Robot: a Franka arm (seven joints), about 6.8 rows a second.
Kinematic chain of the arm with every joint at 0, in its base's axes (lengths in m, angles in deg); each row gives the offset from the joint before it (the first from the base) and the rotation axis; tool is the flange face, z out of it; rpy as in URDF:
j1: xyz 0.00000 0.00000 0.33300 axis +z
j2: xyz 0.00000 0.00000 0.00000 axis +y
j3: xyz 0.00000 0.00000 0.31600 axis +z
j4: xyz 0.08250 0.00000 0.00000 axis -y
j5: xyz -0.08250 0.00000 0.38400 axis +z
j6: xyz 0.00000 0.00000 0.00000 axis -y
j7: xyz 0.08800 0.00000 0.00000 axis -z
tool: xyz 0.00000 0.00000 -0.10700 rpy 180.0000 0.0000 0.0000
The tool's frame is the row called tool.
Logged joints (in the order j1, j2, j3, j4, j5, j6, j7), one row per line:
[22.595 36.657 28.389 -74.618 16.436 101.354 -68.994]
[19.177 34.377 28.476 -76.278 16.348 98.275 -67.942]
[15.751 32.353 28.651 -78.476 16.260 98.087 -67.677]
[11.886 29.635 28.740 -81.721 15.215 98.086 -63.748]
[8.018 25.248 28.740 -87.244 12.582 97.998 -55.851]
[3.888 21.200 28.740 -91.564 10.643 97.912 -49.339]
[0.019 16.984 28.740 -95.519 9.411 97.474 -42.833]
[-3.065 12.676 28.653 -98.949 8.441 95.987 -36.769]
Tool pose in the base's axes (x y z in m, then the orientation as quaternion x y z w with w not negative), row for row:
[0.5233 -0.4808 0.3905 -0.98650 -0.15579 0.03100 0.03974]
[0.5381 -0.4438 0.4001 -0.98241 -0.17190 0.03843 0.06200]
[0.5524 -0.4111 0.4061 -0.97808 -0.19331 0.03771 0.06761]
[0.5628 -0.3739 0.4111 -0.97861 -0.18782 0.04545 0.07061]
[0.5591 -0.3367 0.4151 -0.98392 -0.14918 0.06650 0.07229]
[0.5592 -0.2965 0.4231 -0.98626 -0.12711 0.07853 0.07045]
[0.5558 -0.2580 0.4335 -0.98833 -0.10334 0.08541 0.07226]
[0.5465 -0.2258 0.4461 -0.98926 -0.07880 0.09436 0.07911]
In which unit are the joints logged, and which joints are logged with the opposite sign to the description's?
The joints are logged in degrees. Opposite sign: j1, j3.
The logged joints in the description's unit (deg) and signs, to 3 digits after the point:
[-22.595 36.657 -28.389 -74.618 16.436 101.354 -68.994]
[-19.177 34.377 -28.476 -76.278 16.348 98.275 -67.942]
[-15.751 32.353 -28.651 -78.476 16.260 98.087 -67.677]
[-11.886 29.635 -28.740 -81.721 15.215 98.086 -63.748]
[-8.018 25.248 -28.740 -87.244 12.582 97.998 -55.851]
[-3.888 21.200 -28.740 -91.564 10.643 97.912 -49.339]
[-0.019 16.984 -28.740 -95.519 9.411 97.474 -42.833]
[3.065 12.676 -28.653 -98.949 8.441 95.987 -36.769]

